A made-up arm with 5 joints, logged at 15 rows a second.
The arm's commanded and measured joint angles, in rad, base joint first. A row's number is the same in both.
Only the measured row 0 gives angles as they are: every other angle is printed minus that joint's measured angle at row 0.
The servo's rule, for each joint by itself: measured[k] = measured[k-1] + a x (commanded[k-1-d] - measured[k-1]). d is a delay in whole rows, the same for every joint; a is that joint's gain. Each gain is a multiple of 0.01, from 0.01 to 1. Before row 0 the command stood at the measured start. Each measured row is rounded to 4 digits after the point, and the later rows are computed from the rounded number. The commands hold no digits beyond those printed.
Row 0, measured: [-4.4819 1.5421 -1.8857 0.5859 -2.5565]
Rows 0 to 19, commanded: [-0.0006 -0.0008 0.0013 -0.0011 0.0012]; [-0.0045 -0.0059 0.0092 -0.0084 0.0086]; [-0.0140 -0.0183 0.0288 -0.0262 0.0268]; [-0.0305 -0.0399 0.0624 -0.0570 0.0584]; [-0.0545 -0.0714 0.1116 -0.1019 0.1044]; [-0.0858 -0.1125 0.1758 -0.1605 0.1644]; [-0.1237 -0.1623 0.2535 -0.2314 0.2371]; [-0.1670 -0.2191 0.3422 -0.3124 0.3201]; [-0.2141 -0.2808 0.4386 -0.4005 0.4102]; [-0.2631 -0.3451 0.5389 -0.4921 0.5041]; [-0.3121 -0.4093 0.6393 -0.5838 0.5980]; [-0.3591 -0.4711 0.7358 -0.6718 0.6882]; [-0.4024 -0.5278 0.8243 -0.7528 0.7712]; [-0.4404 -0.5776 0.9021 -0.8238 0.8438]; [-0.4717 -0.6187 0.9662 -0.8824 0.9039]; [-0.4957 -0.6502 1.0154 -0.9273 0.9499]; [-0.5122 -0.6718 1.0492 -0.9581 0.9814]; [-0.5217 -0.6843 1.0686 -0.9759 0.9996]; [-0.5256 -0.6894 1.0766 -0.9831 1.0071]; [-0.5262 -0.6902 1.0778 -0.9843 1.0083]
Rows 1 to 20, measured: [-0.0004 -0.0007 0.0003 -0.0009 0.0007]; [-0.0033 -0.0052 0.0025 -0.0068 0.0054]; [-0.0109 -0.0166 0.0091 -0.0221 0.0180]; [-0.0248 -0.0369 0.0224 -0.0497 0.0418]; [-0.0459 -0.0669 0.0447 -0.0909 0.0787]; [-0.0742 -0.1066 0.0775 -0.1459 0.1293]; [-0.1093 -0.1551 0.1215 -0.2134 0.1929]; [-0.1503 -0.2108 0.1767 -0.2916 0.2679]; [-0.1956 -0.2717 0.2422 -0.3776 0.3519]; [-0.2435 -0.3356 0.3164 -0.4681 0.4417]; [-0.2922 -0.3997 0.3971 -0.5595 0.5339]; [-0.3397 -0.4618 0.4818 -0.6482 0.6249]; [-0.3842 -0.5192 0.5674 -0.7308 0.7112]; [-0.4241 -0.5700 0.6511 -0.8043 0.7894]; [-0.4579 -0.6124 0.7299 -0.8660 0.8570]; [-0.4847 -0.6453 0.8013 -0.9144 0.9118]; [-0.5042 -0.6684 0.8633 -0.9489 0.9529]; [-0.5166 -0.6822 0.9146 -0.9702 0.9805]; [-0.5230 -0.6885 0.9551 -0.9804 0.9962]; [-0.5253 -0.6900 0.9858 -0.9835 1.0033]
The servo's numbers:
d 0
a 0.71 0.87 0.25 0.79 0.59

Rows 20 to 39, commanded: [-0.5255 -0.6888 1.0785 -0.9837 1.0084]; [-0.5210 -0.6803 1.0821 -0.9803 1.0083]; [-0.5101 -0.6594 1.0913 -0.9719 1.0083]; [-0.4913 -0.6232 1.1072 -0.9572 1.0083]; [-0.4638 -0.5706 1.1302 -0.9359 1.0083]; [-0.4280 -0.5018 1.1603 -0.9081 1.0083]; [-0.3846 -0.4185 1.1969 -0.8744 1.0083]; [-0.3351 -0.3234 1.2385 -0.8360 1.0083]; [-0.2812 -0.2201 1.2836 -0.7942 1.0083]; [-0.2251 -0.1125 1.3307 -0.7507 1.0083]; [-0.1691 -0.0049 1.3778 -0.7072 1.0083]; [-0.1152 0.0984 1.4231 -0.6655 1.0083]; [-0.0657 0.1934 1.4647 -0.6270 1.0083]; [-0.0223 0.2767 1.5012 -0.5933 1.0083]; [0.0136 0.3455 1.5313 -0.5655 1.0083]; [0.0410 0.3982 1.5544 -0.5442 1.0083]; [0.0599 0.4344 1.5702 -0.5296 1.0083]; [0.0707 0.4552 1.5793 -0.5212 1.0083]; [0.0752 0.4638 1.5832 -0.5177 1.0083]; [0.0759 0.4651 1.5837 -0.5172 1.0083]
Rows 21 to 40, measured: [-0.5254 -0.6890 1.0090 -0.9837 1.0063]; [-0.5223 -0.6814 1.0273 -0.9810 1.0075]; [-0.5136 -0.6623 1.0433 -0.9738 1.0080]; [-0.4978 -0.6283 1.0593 -0.9607 1.0082]; [-0.4737 -0.5781 1.0770 -0.9411 1.0083]; [-0.4413 -0.5117 1.0978 -0.9150 1.0083]; [-0.4010 -0.4306 1.1226 -0.8829 1.0083]; [-0.3542 -0.3373 1.1516 -0.8458 1.0083]; [-0.3024 -0.2353 1.1846 -0.8050 1.0083]; [-0.2475 -0.1285 1.2211 -0.7621 1.0083]; [-0.1918 -0.0210 1.2603 -0.7187 1.0083]; [-0.1374 0.0829 1.3010 -0.6767 1.0083]; [-0.0865 0.1790 1.3419 -0.6374 1.0083]; [-0.0409 0.2640 1.3817 -0.6026 1.0083]; [-0.0022 0.3349 1.4191 -0.5733 1.0083]; [0.0285 0.3900 1.4529 -0.5503 1.0083]; [0.0508 0.4286 1.4822 -0.5339 1.0083]; [0.0649 0.4517 1.5065 -0.5239 1.0083]; [0.0722 0.4622 1.5257 -0.5190 1.0083]; [0.0748 0.4647 1.5402 -0.5176 1.0083]
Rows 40 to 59, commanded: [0.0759 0.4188 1.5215 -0.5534 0.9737]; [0.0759 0.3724 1.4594 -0.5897 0.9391]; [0.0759 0.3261 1.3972 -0.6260 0.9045]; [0.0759 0.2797 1.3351 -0.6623 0.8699]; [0.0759 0.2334 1.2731 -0.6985 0.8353]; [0.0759 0.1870 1.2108 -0.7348 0.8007]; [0.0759 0.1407 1.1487 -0.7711 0.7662]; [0.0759 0.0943 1.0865 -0.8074 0.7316]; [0.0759 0.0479 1.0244 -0.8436 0.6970]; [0.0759 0.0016 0.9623 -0.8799 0.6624]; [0.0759 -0.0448 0.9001 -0.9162 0.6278]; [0.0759 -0.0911 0.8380 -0.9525 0.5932]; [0.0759 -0.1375 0.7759 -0.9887 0.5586]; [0.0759 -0.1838 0.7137 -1.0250 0.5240]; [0.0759 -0.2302 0.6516 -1.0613 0.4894]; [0.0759 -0.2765 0.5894 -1.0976 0.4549]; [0.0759 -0.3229 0.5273 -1.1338 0.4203]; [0.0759 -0.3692 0.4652 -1.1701 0.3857]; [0.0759 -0.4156 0.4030 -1.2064 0.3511]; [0.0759 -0.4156 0.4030 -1.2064 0.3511]
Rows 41 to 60, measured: [0.0756 0.4248 1.5355 -0.5459 0.9879]; [0.0758 0.3792 1.5165 -0.5805 0.9591]; [0.0759 0.3330 1.4867 -0.6164 0.9269]; [0.0759 0.2866 1.4488 -0.6527 0.8933]; [0.0759 0.2403 1.4049 -0.6889 0.8591]; [0.0759 0.1939 1.3564 -0.7252 0.8246]; [0.0759 0.1476 1.3045 -0.7615 0.7901]; [0.0759 0.1012 1.2500 -0.7978 0.7556]; [0.0759 0.0548 1.1936 -0.8340 0.7210]; [0.0759 0.0085 1.1358 -0.8703 0.6864]; [0.0759 -0.0379 1.0769 -0.9066 0.6518]; [0.0759 -0.0842 1.0172 -0.9429 0.6172]; [0.0759 -0.1306 0.9569 -0.9791 0.5826]; [0.0759 -0.1769 0.8961 -1.0154 0.5480]; [0.0759 -0.2233 0.8350 -1.0517 0.5134]; [0.0759 -0.2696 0.7736 -1.0880 0.4789]; [0.0759 -0.3160 0.7120 -1.1242 0.4443]; [0.0759 -0.3623 0.6503 -1.1605 0.4097]; [0.0759 -0.4087 0.5885 -1.1968 0.3751]; [0.0759 -0.4147 0.5421 -1.2044 0.3609]
